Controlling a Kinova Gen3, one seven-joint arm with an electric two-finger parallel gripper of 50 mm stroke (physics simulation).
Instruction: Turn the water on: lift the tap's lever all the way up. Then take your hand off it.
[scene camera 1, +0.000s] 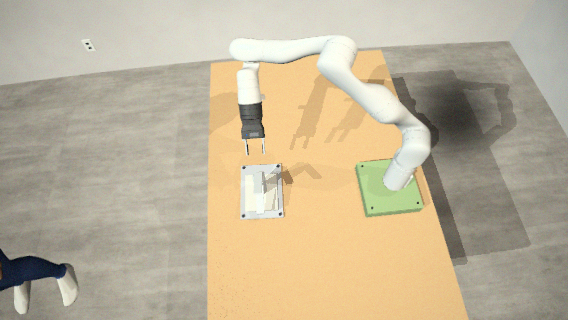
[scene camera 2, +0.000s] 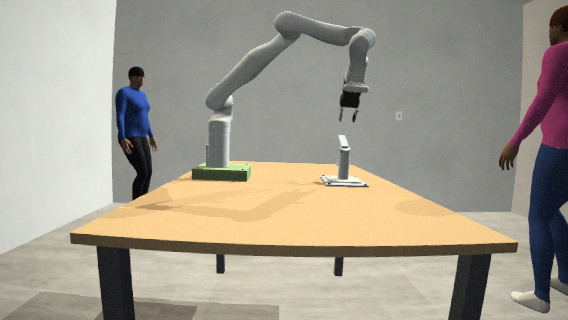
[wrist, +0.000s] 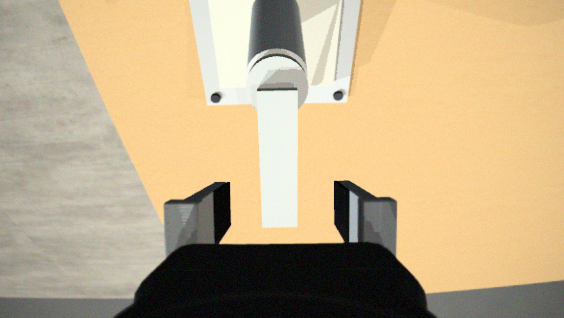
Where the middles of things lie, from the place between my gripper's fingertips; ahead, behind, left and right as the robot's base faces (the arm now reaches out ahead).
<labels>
Now: the flat white lever (wrist: 277, 86) 11 cm below my hand, 6 cm to the left of it and 1 cm behind it.
</labels>
